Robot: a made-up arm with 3 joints. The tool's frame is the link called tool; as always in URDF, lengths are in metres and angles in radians. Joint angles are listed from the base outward.
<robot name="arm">
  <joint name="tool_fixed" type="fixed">
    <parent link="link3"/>
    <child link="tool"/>
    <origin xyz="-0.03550 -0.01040 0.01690" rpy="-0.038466 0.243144 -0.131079"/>
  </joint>
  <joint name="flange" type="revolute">
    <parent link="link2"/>
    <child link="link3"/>
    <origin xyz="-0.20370 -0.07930 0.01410"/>
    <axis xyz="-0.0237 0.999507 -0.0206"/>
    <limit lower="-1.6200" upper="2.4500"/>
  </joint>
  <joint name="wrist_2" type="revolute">
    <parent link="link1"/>
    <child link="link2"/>
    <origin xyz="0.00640 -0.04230 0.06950"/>
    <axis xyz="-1 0 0"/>
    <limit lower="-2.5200" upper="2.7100"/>
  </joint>
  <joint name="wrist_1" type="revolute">
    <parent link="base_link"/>
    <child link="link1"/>
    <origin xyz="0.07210 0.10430 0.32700"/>
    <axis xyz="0 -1 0"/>
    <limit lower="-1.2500" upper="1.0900"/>
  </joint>
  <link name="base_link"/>
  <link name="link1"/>
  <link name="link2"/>
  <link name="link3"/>
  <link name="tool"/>
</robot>
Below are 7 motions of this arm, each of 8 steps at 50 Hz.
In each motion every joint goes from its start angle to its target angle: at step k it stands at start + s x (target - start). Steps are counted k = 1, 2, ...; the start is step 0. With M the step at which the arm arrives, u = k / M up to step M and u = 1 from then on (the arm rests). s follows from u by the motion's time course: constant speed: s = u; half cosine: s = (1 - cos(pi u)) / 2; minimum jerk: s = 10 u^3 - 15 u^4 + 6 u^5.
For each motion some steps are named. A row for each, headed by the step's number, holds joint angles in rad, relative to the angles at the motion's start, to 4 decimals.
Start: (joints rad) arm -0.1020 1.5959 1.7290
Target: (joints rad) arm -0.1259 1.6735 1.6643
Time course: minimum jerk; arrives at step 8
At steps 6, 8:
6: -0.0214 0.0696 -0.0580
8: -0.0239 0.0776 -0.0647

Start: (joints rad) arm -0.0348 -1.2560 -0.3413
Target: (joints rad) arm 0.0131 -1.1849 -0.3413
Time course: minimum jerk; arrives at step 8
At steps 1, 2, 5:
1: 0.0008 0.0011 0.0000
2: 0.0050 0.0074 0.0000
5: 0.0347 0.0515 0.0000

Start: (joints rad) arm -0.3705 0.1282 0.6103
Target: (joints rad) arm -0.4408 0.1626 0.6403
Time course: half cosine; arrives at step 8
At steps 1, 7, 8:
1: -0.0027 0.0013 0.0011
7: -0.0676 0.0331 0.0289
8: -0.0703 0.0344 0.0300

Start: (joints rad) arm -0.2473 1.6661 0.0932
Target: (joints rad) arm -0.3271 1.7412 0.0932
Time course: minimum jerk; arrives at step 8
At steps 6, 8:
6: -0.0715 0.0673 0.0000
8: -0.0798 0.0751 0.0000

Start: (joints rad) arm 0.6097 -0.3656 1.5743
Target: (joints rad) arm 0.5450 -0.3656 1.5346
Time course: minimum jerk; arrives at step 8
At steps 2, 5, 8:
2: -0.0067 0.0000 -0.0041
5: -0.0469 0.0000 -0.0288
8: -0.0647 0.0000 -0.0397

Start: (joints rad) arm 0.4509 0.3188 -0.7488
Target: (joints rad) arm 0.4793 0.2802 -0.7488
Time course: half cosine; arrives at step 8
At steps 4, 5, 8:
4: 0.0142 -0.0193 0.0000
5: 0.0196 -0.0267 0.0000
8: 0.0284 -0.0386 0.0000

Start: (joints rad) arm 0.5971 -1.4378 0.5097
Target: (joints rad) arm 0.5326 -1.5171 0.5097
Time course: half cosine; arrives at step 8
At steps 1, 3, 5, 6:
1: -0.0025 -0.0030 0.0000
3: -0.0199 -0.0245 0.0000
5: -0.0446 -0.0548 0.0000
6: -0.0551 -0.0677 0.0000

